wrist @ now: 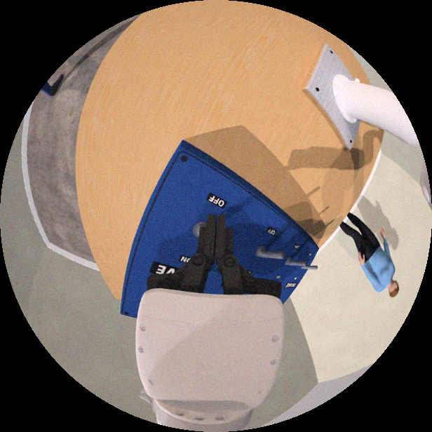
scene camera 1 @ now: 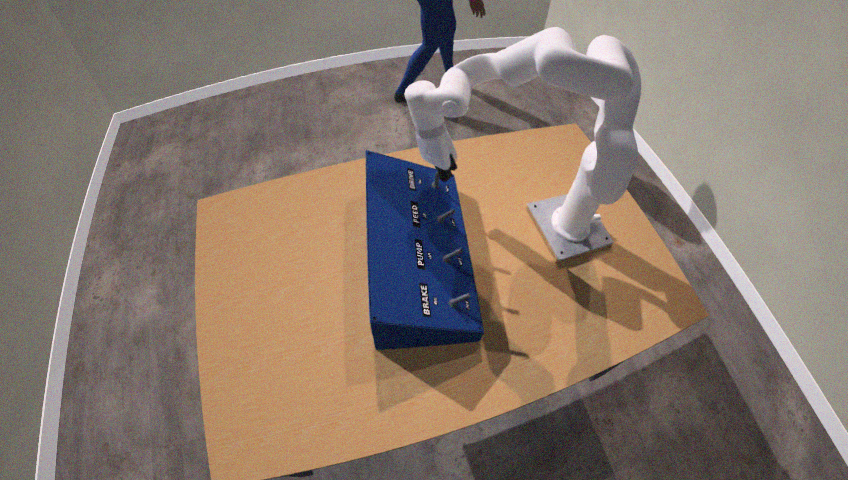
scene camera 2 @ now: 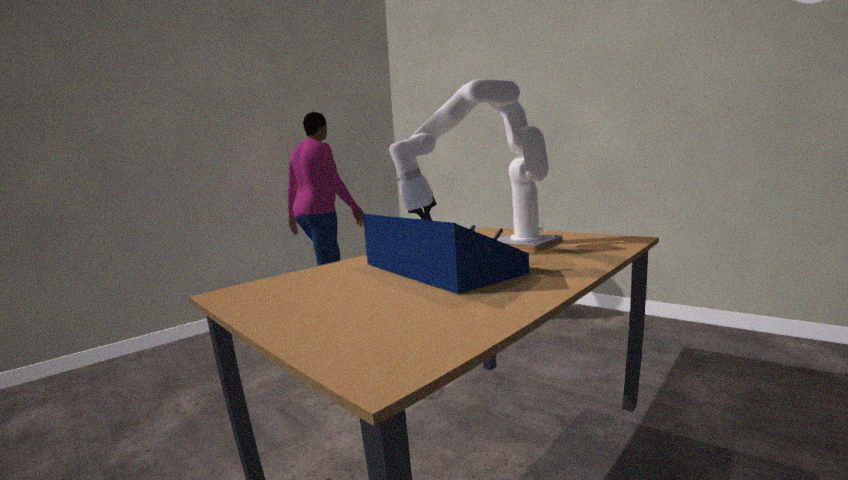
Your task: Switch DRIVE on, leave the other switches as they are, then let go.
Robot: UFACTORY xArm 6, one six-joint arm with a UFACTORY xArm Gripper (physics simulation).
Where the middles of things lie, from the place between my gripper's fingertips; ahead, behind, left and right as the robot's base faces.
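Scene:
I consider the blue switch panel (scene camera 1: 411,283), and I find my gripper 30 mm above it, 130 mm short of it and 170 mm to the right of it.

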